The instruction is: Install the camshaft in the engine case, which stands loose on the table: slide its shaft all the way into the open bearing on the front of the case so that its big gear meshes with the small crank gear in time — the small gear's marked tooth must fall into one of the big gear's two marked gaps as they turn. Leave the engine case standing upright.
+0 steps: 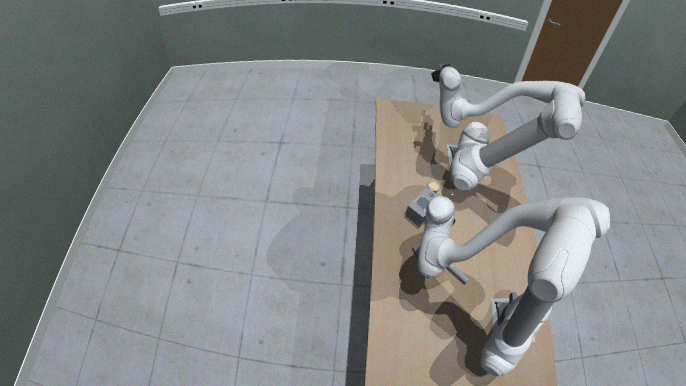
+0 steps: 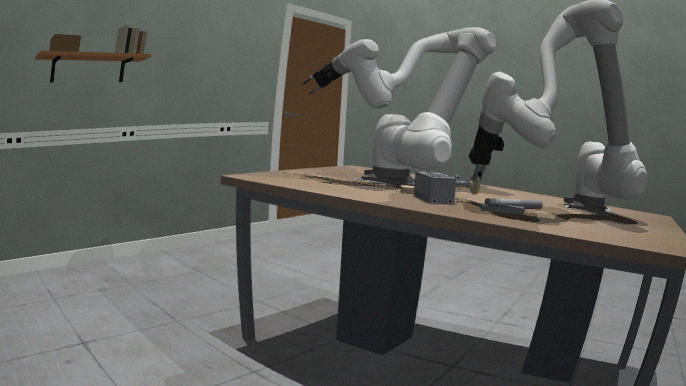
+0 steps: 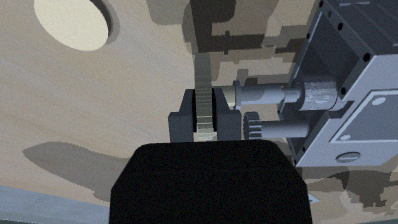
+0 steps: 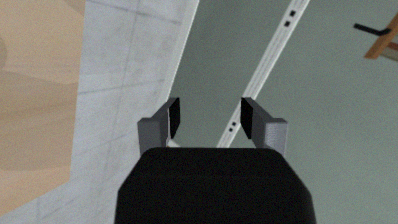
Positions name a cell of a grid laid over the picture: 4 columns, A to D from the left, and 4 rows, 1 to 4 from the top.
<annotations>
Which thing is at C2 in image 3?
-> A camshaft.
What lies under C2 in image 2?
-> An engine case.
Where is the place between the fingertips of my right gripper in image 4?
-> At C2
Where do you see an engine case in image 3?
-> At D3
</annotations>
